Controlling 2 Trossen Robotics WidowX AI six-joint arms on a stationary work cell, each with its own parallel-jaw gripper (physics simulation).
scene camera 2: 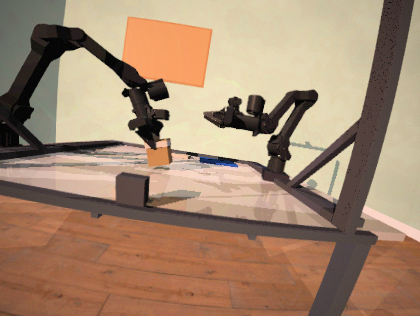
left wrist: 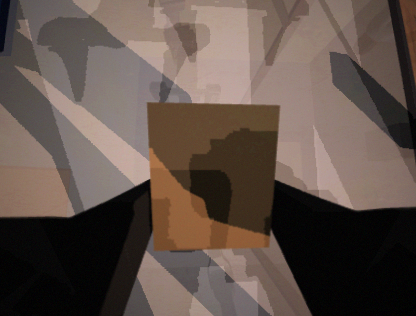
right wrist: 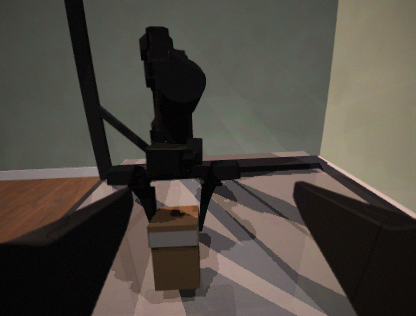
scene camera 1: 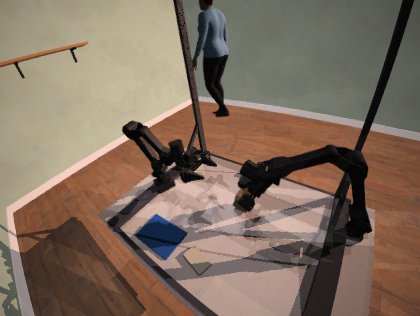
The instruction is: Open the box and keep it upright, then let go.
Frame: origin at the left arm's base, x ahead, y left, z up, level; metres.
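Seen in the pictures: left gripper, fingertip midpoint: (scene camera 2: 156, 148) (left wrist: 209, 180) (right wrist: 178, 232); right gripper, fingertip midpoint: (scene camera 2: 203, 115) (right wrist: 214, 192) (scene camera 1: 210, 171); left arm's base at its link origin: (scene camera 2: 3, 145) (scene camera 1: 354, 231); right arm's base at its link origin: (scene camera 2: 275, 171) (scene camera 1: 163, 180).
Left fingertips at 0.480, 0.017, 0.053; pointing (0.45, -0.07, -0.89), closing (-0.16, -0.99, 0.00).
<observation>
Offsets run from my left fingertips to a thing's middle, as dx, dy, dz. "spot": to the spot under its first point.
A small brown box @(+0.012, -0.002, -0.013) (scene camera 1: 244, 201) (scene camera 2: 159, 157) (left wrist: 212, 150) (right wrist: 176, 269) with a pale band near its top stands upright between the left fingers. Its flat brown top looks closed in both wrist views. My left gripper (scene camera 2: 154, 143) (right wrist: 178, 232) points down and is shut on the upper part of the box. Whether the box's bottom touches the table is hard to tell. My right gripper (scene camera 1: 209, 169) (scene camera 2: 206, 115) is open and empty, roughly level, raised above the table and apart from the box, facing it.
A blue square @(spot: +0.299, +0.293, -0.065) (scene camera 1: 161, 236) (scene camera 2: 218, 161) and a small beige tile @(+0.096, +0.316, -0.065) (scene camera 1: 198, 261) lie on the table. A dark block @(+0.002, -0.294, -0.041) (scene camera 2: 132, 189) sits at the near table edge in scene camera 2. Dark frame posts (scene camera 1: 190, 70) (scene camera 2: 372, 115) rise at the corners. A person (scene camera 1: 212, 37) stands beyond the table.
</observation>
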